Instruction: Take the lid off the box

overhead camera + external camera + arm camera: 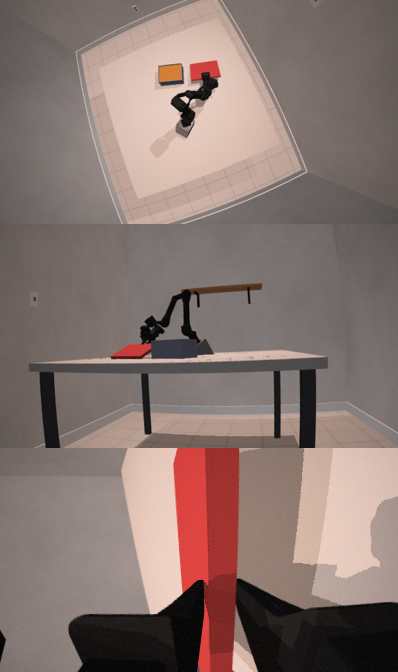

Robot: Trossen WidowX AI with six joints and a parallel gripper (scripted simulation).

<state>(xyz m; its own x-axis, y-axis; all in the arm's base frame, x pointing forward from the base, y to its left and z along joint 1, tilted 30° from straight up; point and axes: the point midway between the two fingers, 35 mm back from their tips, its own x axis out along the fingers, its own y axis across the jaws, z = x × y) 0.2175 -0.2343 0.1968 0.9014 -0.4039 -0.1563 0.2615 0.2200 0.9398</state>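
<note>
My gripper is now 10 cm short of the red lid, 3 cm to the left of it and 5 cm above it. Round my hand: storage box: 20 cm ahead, 24 cm to the left, 5 cm below.
</note>
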